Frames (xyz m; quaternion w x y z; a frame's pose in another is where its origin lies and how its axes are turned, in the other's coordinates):
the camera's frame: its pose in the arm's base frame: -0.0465 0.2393 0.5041 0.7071 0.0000 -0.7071 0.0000
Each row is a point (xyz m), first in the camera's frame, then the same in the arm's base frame.
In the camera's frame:
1: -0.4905 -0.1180 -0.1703
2: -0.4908 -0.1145 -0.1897
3: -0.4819 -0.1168 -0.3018
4: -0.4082 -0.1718 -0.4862
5: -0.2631 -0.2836 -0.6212
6: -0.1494 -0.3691 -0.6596
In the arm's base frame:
1: 0.1238 0.1213 0.0136
2: 0.1432 0.1248 0.0133
3: 0.2553 0.1225 0.0222
4: 0.4397 0.0675 0.0959
5: 0.5747 -0.0443 0.2410
6: 0.6131 -0.1298 0.3547

